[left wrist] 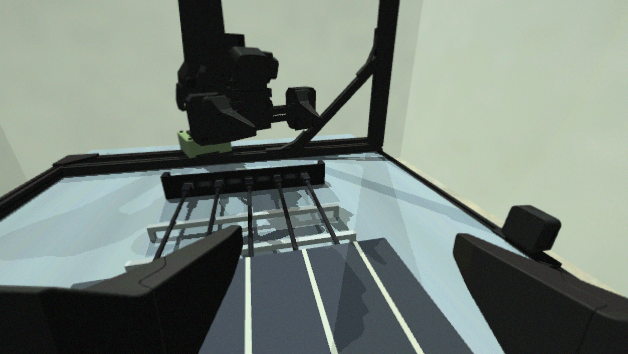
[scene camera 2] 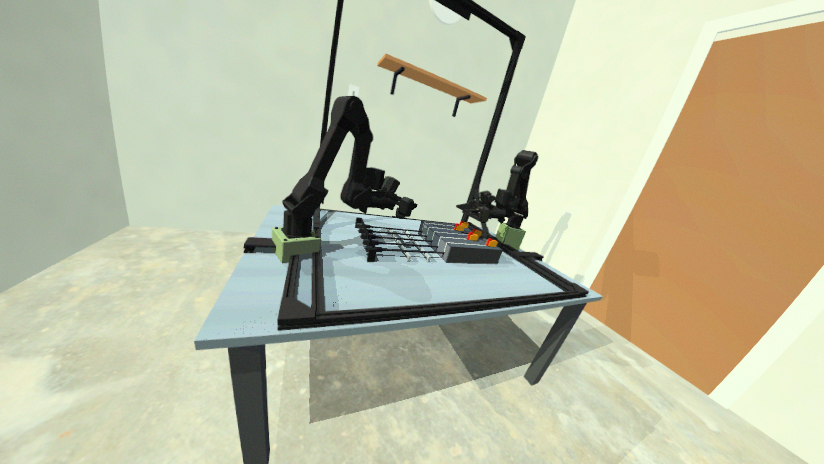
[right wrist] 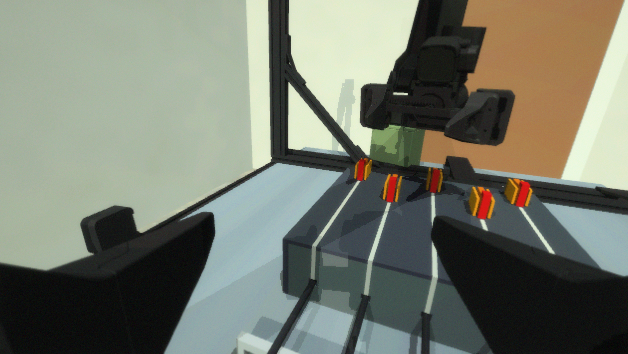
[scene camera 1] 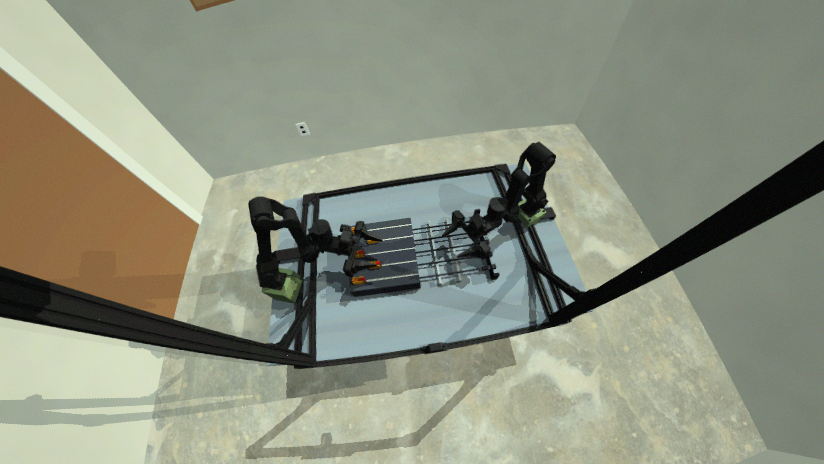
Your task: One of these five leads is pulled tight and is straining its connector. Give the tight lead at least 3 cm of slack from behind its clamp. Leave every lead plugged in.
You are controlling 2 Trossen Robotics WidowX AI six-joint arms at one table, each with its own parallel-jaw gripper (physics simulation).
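Places are measured from the left arm's base along level axes (x ahead, y left, z up), in centimetres.
Where they show: left gripper, fingertip midpoint: (left wrist: 346, 239) (scene camera 2: 459, 208) (right wrist: 402, 125) (scene camera 1: 379, 252); right gripper, fingertip midpoint: (left wrist: 290, 126) (right wrist: 325, 224) (scene camera 1: 449, 246); left arm's base, origin of the base link: (scene camera 2: 513, 226) (right wrist: 400, 123) (scene camera 1: 276, 280); right arm's base, origin of the base link: (scene camera 2: 296, 232) (scene camera 1: 530, 208).
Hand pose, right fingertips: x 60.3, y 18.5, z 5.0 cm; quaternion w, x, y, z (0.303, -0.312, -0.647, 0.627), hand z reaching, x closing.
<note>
Each offset is from my right fingertips to the top centre of the thing. "pt": to the spot under its first point. Level surfaces: height alone.
Five black leads run from plugs in a black connector bar (scene camera 1: 494, 270) (left wrist: 170, 186) over pale rails {pt dx -3.4, dy -3.6, dz -13.9 cm} (scene camera 1: 436, 270) to a dark block {pt dx -17.6, dy -7.0, dz -9.3 cm} (scene camera 1: 397, 270) (scene camera 2: 472, 254) (left wrist: 280, 300), continuing as white lines along its top. Five orange-and-red clamps sit on these lines; the second clamp {dx -24.6, dy -6.0, dz -6.3 cm} (right wrist: 392, 188) and fourth clamp {dx -27.4, dy +4.2, dz -6.3 cm} (right wrist: 482, 202) from the left stand nearer the right wrist camera. Which lead is tight is unclear. My left gripper (scene camera 1: 377, 252) (left wrist: 346, 239) is open above the block's clamp end. My right gripper (scene camera 1: 452, 246) (left wrist: 290, 126) (right wrist: 325, 224) is open above the leads and rails, touching none visibly.
A black frame (scene camera 2: 403, 307) borders the blue table {dz -16.0 cm} (scene camera 2: 369, 288). Both arms stand on green bases (scene camera 1: 282, 286) (scene camera 2: 295, 244) at opposite ends. A small black box {pt dx -2.5, dy -30.4, dz -12.0 cm} (left wrist: 531, 227) (right wrist: 111, 227) stands at the frame's edge.
</note>
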